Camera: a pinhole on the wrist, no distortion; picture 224 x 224 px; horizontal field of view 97.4 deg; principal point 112.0 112.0 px. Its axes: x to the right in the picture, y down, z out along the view. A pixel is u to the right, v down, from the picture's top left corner.
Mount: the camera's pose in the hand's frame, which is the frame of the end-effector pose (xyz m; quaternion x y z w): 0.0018 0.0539 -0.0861 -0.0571 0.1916 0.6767 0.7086
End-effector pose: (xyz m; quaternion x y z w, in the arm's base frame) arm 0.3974 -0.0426 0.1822 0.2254 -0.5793 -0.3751 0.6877
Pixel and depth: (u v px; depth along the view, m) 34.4 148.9 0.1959
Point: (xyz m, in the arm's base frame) 0.2354 -0.0076 0.1838
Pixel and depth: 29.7 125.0 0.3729
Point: 0.0093 -0.0799 0.2013
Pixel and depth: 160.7 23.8 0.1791
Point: 0.4354 -0.0773 0.4470
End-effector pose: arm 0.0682 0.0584 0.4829 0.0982 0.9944 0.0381 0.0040
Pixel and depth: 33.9 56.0 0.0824
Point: 0.0097 0.0877 0.4800
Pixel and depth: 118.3 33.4 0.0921
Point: -0.0056 0.1583 0.5059
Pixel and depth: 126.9 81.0 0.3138
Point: -0.0478 0.2955 0.3300
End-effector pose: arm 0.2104 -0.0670 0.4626 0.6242 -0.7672 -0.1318 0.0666
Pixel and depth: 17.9 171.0 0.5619
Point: 0.2957 0.1903 -0.2385
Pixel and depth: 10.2 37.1 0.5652
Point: 0.2641 -0.5768 -0.2026
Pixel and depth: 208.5 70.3 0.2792
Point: -0.2137 -0.1575 0.5130
